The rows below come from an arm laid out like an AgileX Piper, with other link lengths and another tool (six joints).
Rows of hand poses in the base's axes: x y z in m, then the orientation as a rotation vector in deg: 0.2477 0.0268 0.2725 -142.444 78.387 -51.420; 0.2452 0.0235 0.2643 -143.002 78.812 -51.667; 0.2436 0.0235 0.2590 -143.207 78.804 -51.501; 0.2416 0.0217 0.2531 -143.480 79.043 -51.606; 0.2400 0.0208 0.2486 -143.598 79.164 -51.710; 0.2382 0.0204 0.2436 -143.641 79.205 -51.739; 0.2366 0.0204 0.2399 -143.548 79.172 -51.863; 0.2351 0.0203 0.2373 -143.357 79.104 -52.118; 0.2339 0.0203 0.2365 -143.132 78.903 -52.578; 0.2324 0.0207 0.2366 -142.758 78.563 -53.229; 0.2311 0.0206 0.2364 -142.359 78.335 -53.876
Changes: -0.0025 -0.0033 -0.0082 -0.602 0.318 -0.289; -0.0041 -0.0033 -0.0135 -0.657 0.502 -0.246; -0.0061 -0.0051 -0.0194 -0.948 0.672 -0.406; -0.0077 -0.0060 -0.0239 -1.109 0.725 -0.496; -0.0095 -0.0064 -0.0289 -1.162 0.747 -0.525; -0.0111 -0.0064 -0.0326 -1.157 0.634 -0.526; -0.0126 -0.0065 -0.0352 -1.148 0.401 -0.529; -0.0138 -0.0065 -0.0360 -1.206 0.030 -0.471; -0.0153 -0.0061 -0.0359 -1.242 -0.542 -0.357; -0.0166 -0.0062 -0.0361 -1.279 -1.097 -0.321
